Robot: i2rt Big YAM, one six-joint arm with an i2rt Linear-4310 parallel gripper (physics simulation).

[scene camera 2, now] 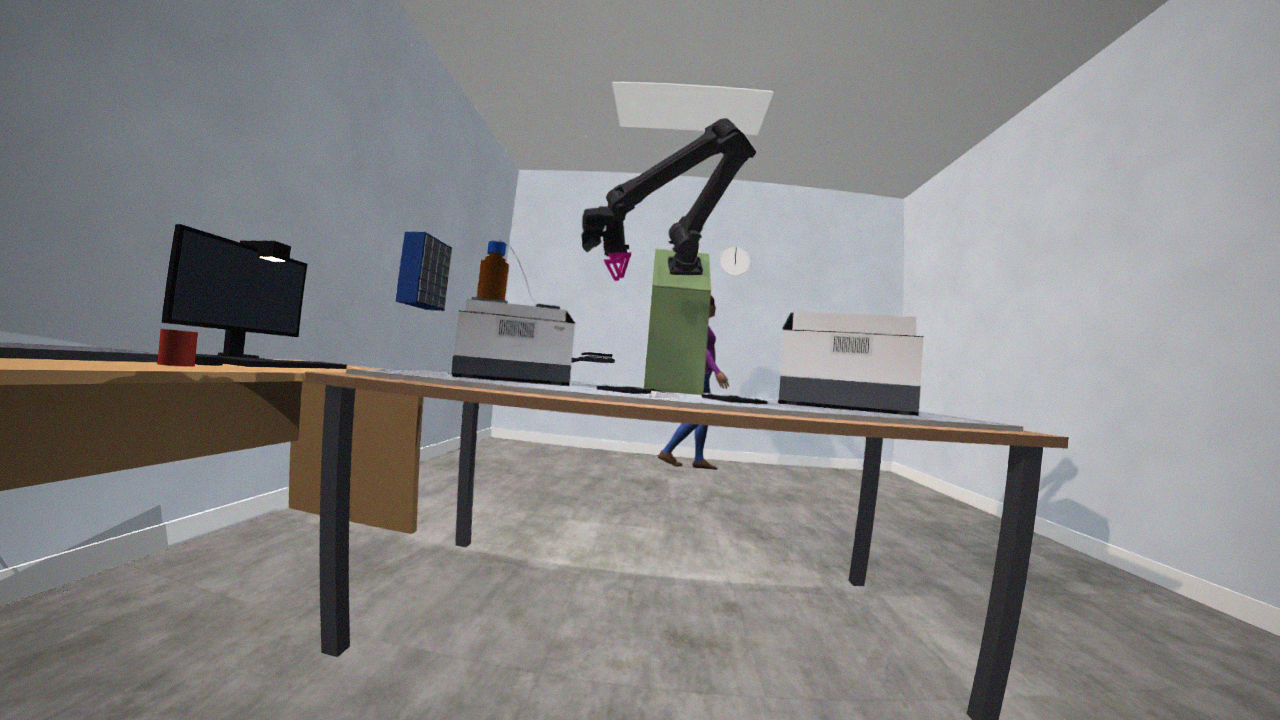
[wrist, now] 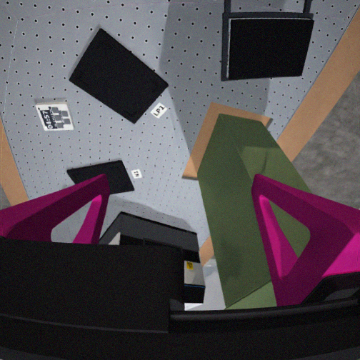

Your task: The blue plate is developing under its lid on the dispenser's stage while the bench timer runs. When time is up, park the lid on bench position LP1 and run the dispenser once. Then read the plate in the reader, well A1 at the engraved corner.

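Where they show: gripper, between the fingertips: [scene camera 2: 618,279]; arm's base, origin of its link: [scene camera 2: 684,267].
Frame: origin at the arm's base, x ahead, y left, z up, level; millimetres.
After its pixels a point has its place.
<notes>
My gripper [scene camera 2: 616,275] @(x 159, y -268, z -115 mm) [wrist: 180,182] is open and empty, high above the bench between the two machines. The dispenser [scene camera 2: 512,344] @(x 201, y -570, z -351 mm), with an amber bottle on top, stands at the bench's left in the scene view. Its stage [scene camera 2: 592,357] @(x 71, y -317, z -364 mm) [wrist: 268,47] sticks out; a dark square surface with a thin pale edge shows on it. I cannot tell the lid there, and no blue of the plate shows. A black pad [wrist: 119,76] lies beside the LP1 label [wrist: 159,110]. The bench timer [wrist: 55,116] seems to read 04:57. The likely reader [scene camera 2: 850,368] @(x 465, y 375, z -339 mm) [wrist: 160,231] stands at the right, partly hidden in the wrist view.
A smaller black pad [wrist: 107,176] lies by the IN label [wrist: 136,173]. The green pedestal [scene camera 2: 677,335] @(x 56, y -27, z -261 mm) [wrist: 225,210] carries the arm at the bench's rear edge. A person [scene camera 2: 713,358] is behind it. A side desk with a monitor [scene camera 2: 234,282] and red cup [scene camera 2: 177,347] stands left.
</notes>
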